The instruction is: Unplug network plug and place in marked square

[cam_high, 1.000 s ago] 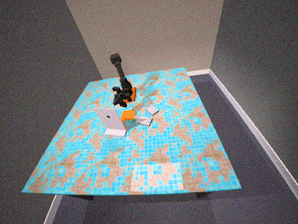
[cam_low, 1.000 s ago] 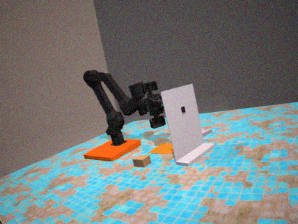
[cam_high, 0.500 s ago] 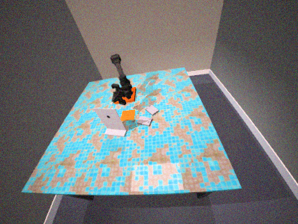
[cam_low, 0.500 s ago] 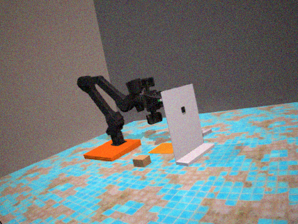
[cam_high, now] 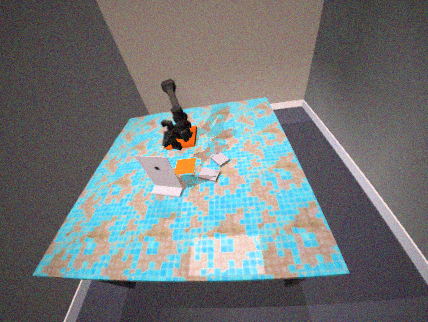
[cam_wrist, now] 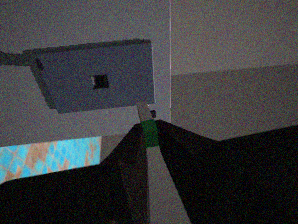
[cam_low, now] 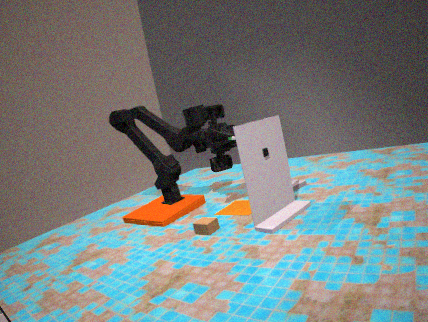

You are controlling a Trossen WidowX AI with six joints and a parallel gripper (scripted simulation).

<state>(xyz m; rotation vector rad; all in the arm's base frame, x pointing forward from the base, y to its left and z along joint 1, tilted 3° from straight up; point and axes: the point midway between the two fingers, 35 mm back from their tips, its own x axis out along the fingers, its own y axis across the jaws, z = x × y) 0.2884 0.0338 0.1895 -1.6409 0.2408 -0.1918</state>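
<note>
My gripper tip is now 6 cm past the orange marked square, 4 cm to the right of it and 21 cm above it. From my gripper tip the other things lie so: thin pale tab: 1 cm ahead; then white panel: 11 cm ahead, 1 cm to the right, 10 cm below; then green plug: 1 cm ahead.
</note>
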